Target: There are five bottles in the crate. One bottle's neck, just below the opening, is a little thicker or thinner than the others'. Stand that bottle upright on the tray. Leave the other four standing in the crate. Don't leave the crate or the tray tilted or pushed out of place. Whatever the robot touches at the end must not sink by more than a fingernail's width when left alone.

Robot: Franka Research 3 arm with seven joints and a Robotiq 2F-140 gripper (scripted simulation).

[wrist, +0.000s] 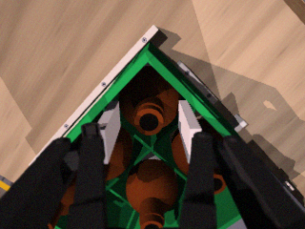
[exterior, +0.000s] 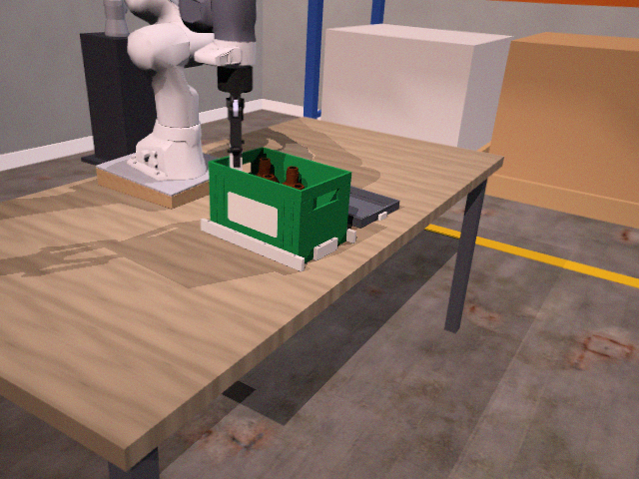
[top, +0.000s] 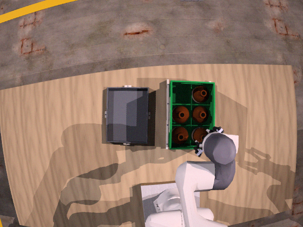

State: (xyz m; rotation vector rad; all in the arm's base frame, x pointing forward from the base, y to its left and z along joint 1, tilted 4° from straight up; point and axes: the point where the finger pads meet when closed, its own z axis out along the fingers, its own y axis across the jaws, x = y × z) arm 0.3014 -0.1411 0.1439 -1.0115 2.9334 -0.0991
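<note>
The green crate is 10 cm ahead of my hand, 4 cm to the left of it and 9 cm below it. Round my hand: dark grey tray: 13 cm ahead, 32 cm to the left, 16 cm below; then brown bottle: 18 cm ahead, 2 cm to the right, 9 cm below.
</note>
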